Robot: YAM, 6 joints.
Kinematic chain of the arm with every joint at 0, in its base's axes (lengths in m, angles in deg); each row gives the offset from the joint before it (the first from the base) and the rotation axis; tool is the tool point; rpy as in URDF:
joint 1: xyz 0 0 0.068 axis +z
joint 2: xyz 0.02 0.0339 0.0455 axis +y
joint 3: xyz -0.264 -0.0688 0 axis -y
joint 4: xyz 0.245 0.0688 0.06 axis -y
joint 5: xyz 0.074 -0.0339 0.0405 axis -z
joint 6: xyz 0.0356 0 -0.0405 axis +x
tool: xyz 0 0 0 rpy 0 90 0
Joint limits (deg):
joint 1: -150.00..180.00
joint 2: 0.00..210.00
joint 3: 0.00..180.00
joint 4: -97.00..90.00
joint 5: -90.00..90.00
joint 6: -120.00..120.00
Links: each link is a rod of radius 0.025 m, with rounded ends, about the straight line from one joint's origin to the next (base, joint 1, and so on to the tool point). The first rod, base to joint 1, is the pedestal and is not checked.
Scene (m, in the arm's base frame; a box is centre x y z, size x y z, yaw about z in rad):
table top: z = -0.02
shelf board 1: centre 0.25 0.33 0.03 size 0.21 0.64 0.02 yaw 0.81
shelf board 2: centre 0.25 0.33 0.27 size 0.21 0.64 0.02 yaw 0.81
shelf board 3: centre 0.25 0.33 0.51 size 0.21 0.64 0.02 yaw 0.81
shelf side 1: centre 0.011 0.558 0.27 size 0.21 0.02 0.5 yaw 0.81
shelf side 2: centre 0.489 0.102 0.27 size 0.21 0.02 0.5 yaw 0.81
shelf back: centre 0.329 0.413 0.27 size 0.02 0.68 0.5 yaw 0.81
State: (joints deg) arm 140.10 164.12 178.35 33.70 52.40 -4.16
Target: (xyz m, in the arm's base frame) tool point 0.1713 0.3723 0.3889
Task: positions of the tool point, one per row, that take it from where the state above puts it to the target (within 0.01 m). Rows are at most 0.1 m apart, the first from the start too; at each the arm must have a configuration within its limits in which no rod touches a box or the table.
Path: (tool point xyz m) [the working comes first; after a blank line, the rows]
Joints at the target: 70.11 101.73 92.06 8.93 75.21 -4.16
Straight joint move there: touches shelf side 1.

1: -0.3569 0.4217 0.4074
2: -0.2912 0.4448 0.4335
3: -0.2200 0.4493 0.4518
4: -0.1487 0.4353 0.4606
5: -0.0824 0.4047 0.4593
6: -0.0248 0.3605 0.4468
7: 0.0210 0.3069 0.4233
8: 0.0536 0.2486 0.3889
9: 0.0842 0.2933 0.3985
10: 0.1237 0.3356 0.3986
11: 0.1713 0.3723 0.3889

